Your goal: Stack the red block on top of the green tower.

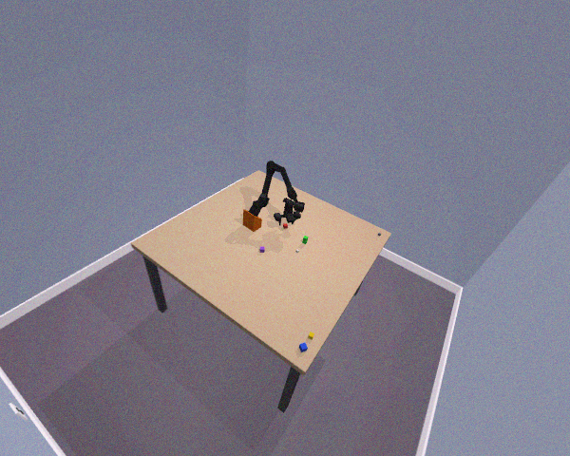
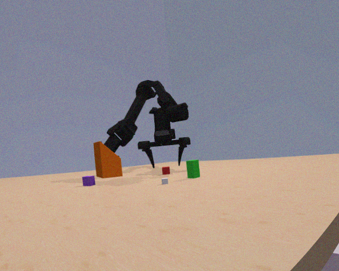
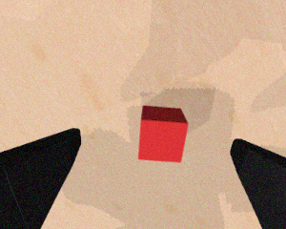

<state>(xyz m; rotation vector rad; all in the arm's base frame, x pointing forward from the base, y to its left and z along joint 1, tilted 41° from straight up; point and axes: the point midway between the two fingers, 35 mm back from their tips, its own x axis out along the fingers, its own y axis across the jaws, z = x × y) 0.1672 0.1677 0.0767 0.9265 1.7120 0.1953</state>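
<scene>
My gripper tip is 10 mm above the red block. The rest, counted from my gripper tip: blue cube (690 mm ahead, 600 mm to the right, 10 mm below); then purple cube (300 mm to the right, 70 mm ahead, 10 mm below); then yellow cube (680 mm ahead, 520 mm to the right, 10 mm below).
</scene>
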